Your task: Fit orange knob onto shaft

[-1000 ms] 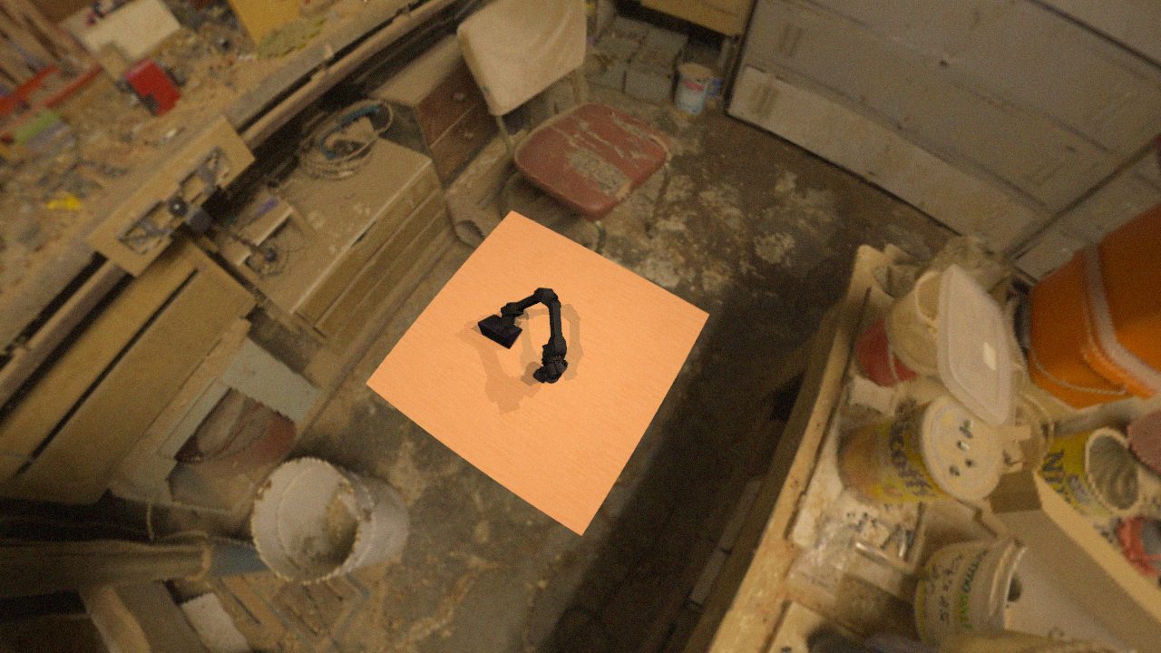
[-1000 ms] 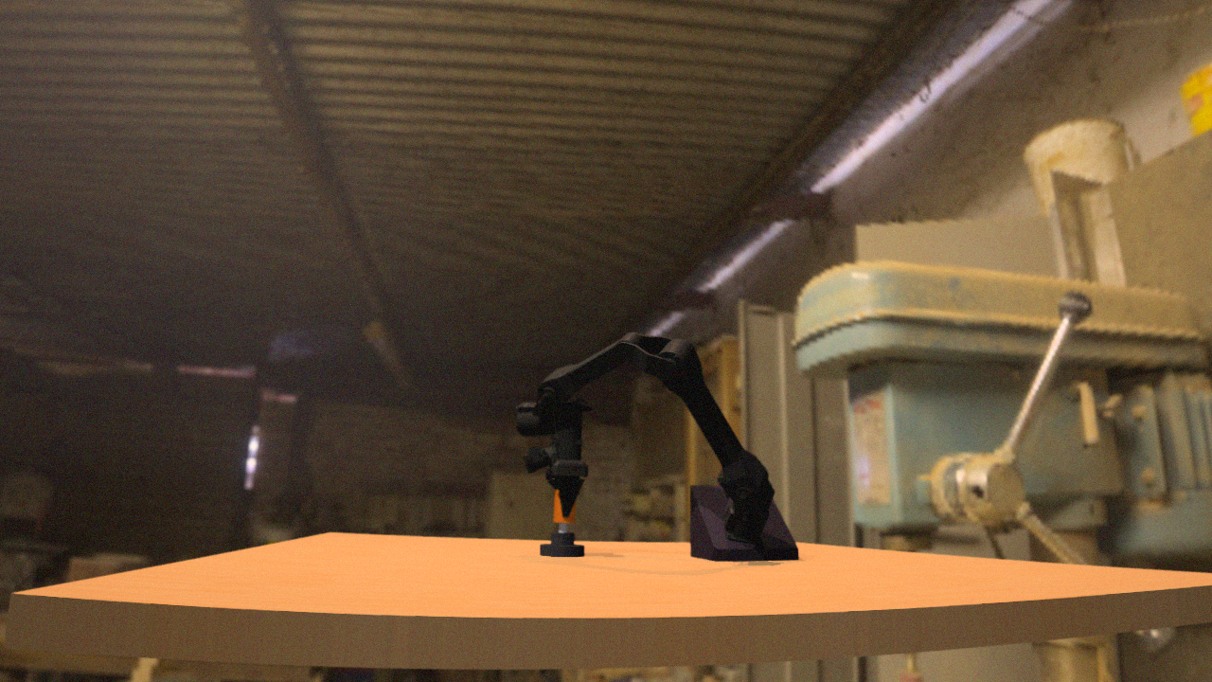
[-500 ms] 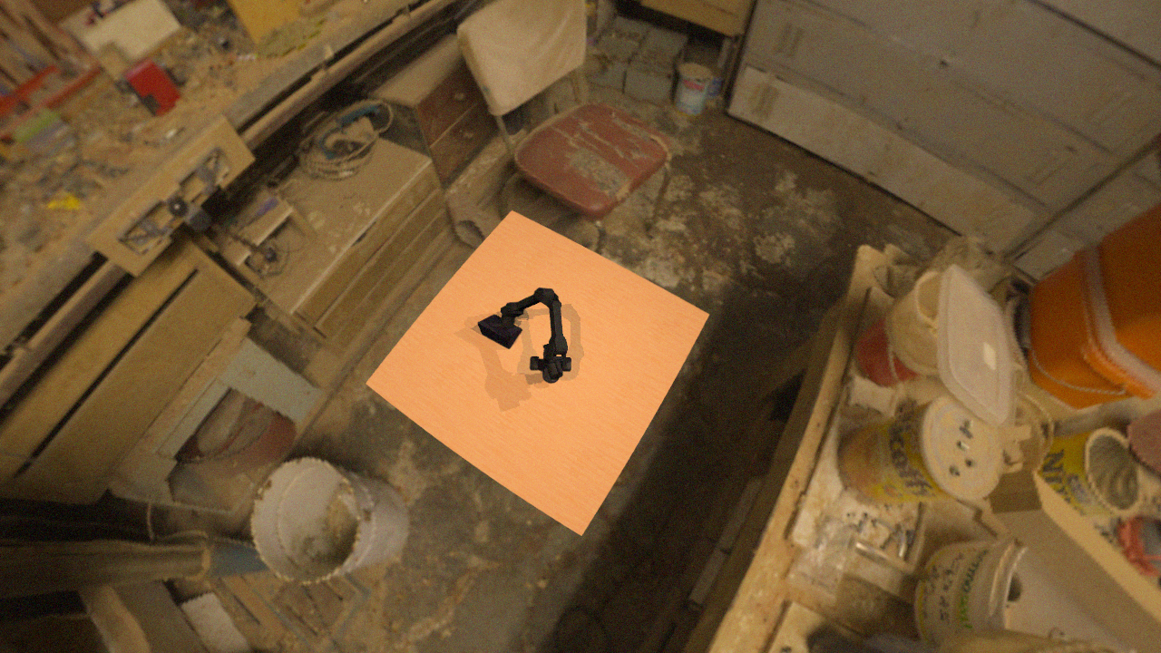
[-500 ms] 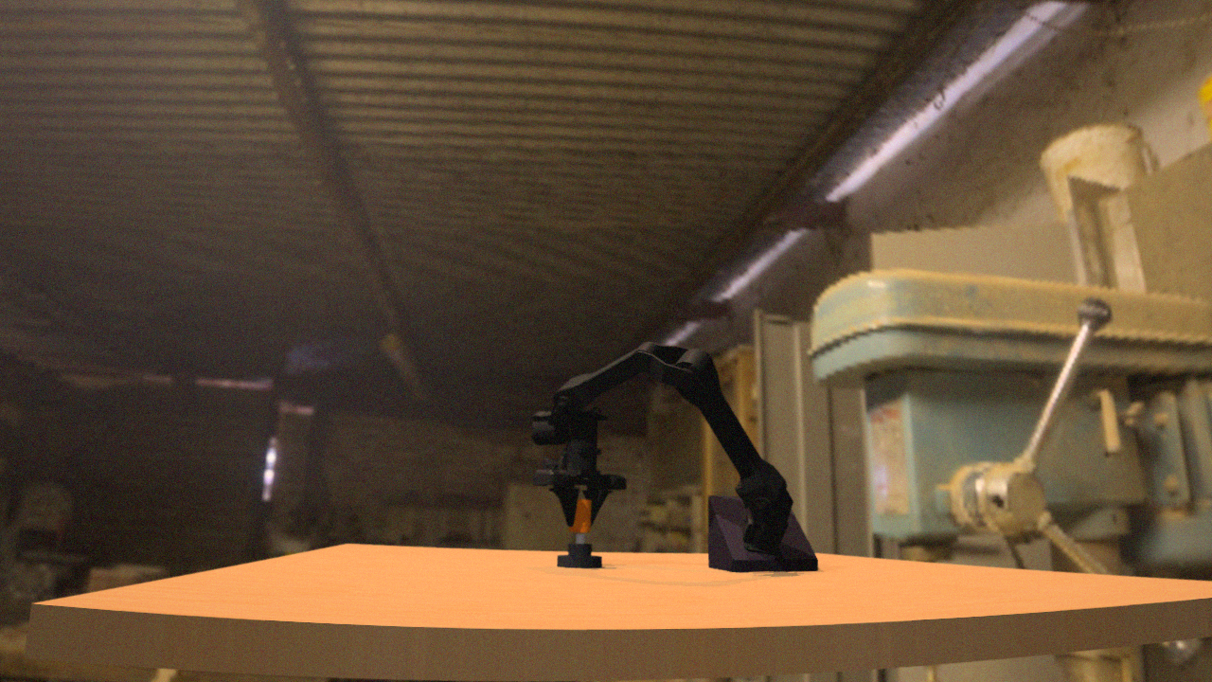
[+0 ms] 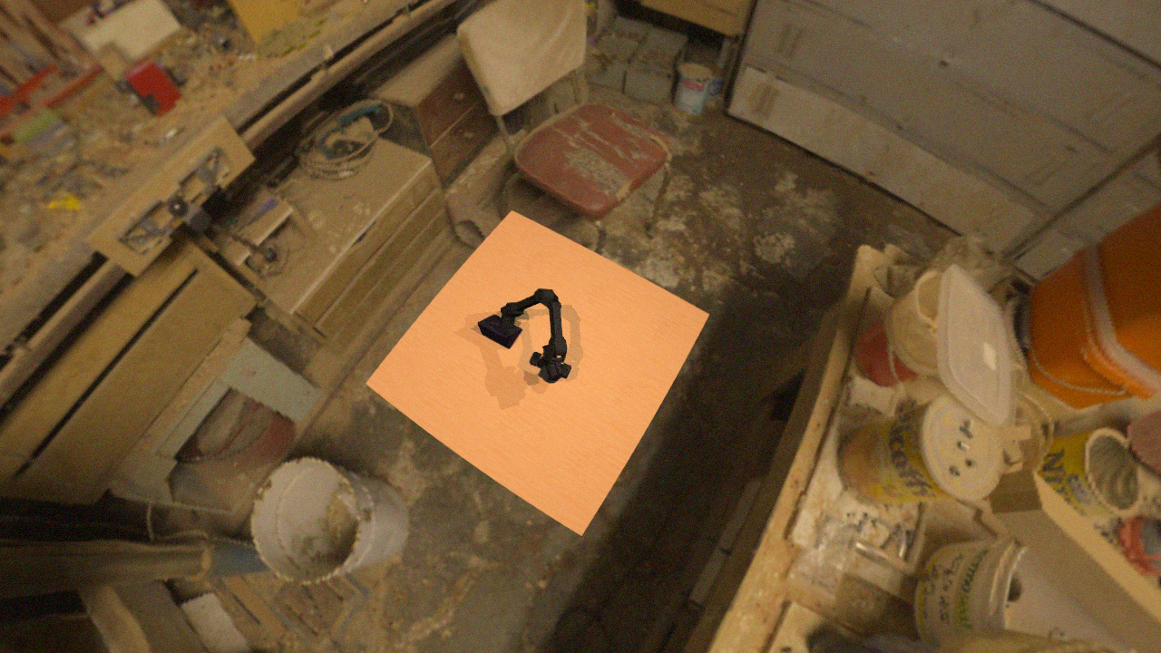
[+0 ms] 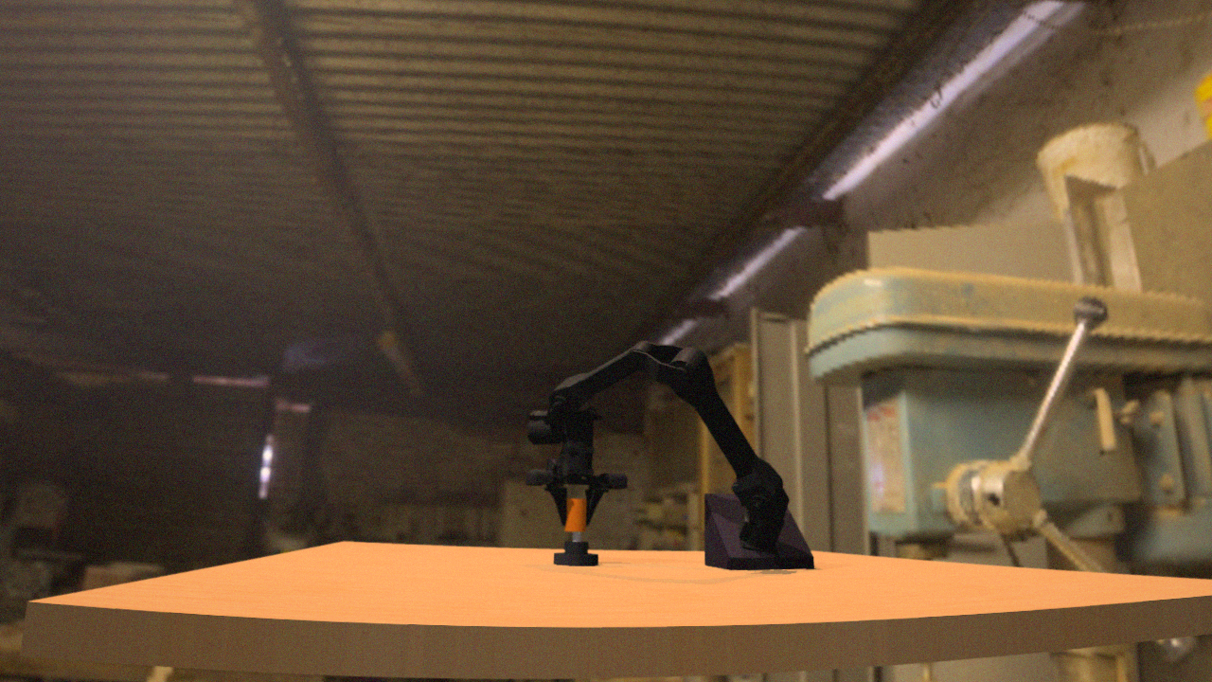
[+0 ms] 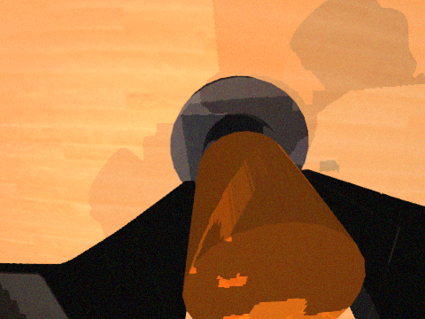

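My gripper tip is now 3 cm below the orange knob. Also, from my gripper tip: round pedestal 4 cm below.
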